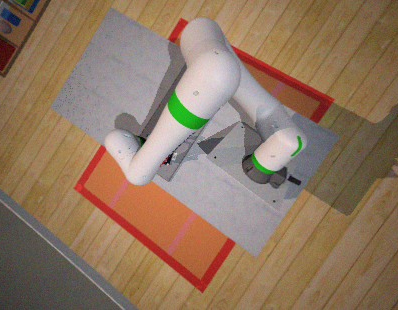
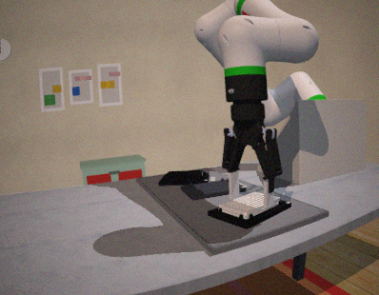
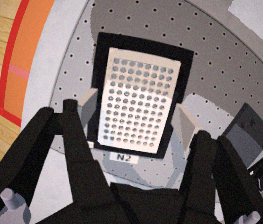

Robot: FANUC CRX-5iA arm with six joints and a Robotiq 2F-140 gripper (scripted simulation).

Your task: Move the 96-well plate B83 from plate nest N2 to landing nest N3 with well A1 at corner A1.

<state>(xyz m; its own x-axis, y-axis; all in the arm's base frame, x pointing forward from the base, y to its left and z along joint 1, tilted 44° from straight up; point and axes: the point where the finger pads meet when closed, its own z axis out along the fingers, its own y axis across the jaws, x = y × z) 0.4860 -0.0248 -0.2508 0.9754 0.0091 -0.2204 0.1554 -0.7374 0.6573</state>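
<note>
The white 96-well plate is 3 cm below my hand. Also, from my hand: black nest (4 cm below); then dark grey nest (21 cm to the right, 4 cm below, 3 cm behind); then black well plate (38 cm to the right, 3 cm below, 3 cm behind).
</note>
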